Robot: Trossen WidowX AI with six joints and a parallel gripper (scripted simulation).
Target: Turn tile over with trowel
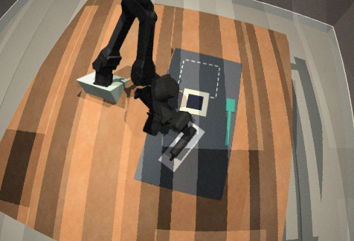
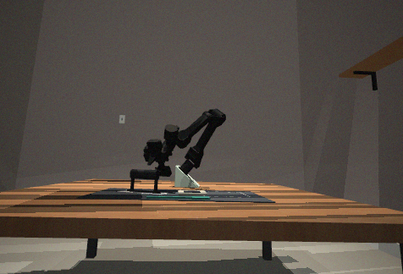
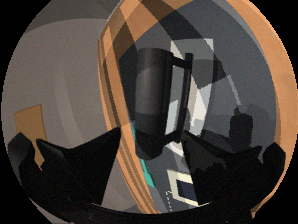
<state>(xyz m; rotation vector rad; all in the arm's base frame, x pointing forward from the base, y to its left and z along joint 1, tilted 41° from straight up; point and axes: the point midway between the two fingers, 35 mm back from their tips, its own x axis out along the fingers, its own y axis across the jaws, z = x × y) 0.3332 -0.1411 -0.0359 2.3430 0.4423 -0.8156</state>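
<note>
The grey mat lies 120 mm to the left of my gripper tip, 100 mm below it and 40 mm ahead of it. Round my gripper tip: teal trowel 180 mm ahead, 140 mm to the left, 80 mm below; then tile 170 mm to the left, 80 mm below, 20 mm ahead.
</note>
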